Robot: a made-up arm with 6 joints.
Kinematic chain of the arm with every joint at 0, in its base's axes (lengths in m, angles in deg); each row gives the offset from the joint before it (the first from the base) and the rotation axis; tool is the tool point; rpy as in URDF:
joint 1: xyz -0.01 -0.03 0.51 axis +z
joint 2: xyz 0 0.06 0.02 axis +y
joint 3: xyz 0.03 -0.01 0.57 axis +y
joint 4: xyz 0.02 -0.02 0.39 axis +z
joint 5: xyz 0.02 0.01 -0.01 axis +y
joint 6: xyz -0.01 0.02 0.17 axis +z
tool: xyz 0 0.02 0.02 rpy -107.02 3.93 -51.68
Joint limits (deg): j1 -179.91..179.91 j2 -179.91..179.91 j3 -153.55..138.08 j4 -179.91..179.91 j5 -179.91..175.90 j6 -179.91..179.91
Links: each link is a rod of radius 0.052 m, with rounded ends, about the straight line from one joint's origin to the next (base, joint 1, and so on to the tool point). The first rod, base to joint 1, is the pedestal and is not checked.
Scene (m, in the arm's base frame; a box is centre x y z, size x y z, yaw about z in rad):
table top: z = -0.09
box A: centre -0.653 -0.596 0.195 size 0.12 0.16 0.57 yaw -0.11
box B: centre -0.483 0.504 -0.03 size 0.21 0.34 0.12 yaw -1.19
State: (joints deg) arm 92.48 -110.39 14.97 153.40 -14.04 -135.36
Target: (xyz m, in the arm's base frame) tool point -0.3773 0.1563 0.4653
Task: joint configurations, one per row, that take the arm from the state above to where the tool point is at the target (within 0.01 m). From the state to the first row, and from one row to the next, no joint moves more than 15 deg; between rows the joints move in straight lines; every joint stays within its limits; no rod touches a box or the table.
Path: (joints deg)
1: 79.50 -107.14 22.60 150.05 -21.43 -133.80
2: 66.51 -103.89 30.24 146.71 -28.82 -132.24
3: 53.53 -100.64 37.87 143.36 -36.21 -130.68
4: 40.54 -97.39 45.51 140.01 -43.61 -129.12
5: 27.56 -94.14 53.14 136.67 -51.00 -127.57
6: 14.57 -90.89 60.78 133.32 -58.39 -126.01
7: 1.59 -87.65 68.41 129.98 -65.78 -124.45
8: -3.67 -102.01 78.21 139.96 -65.54 -128.14
9: -8.93 -116.37 88.02 149.95 -65.30 -131.84
10: -14.19 -130.73 97.82 159.94 -65.06 -135.53
11: -19.45 -145.09 107.63 169.92 -64.82 -139.22
12: -24.71 -159.46 117.43 179.91 -64.58 -142.92

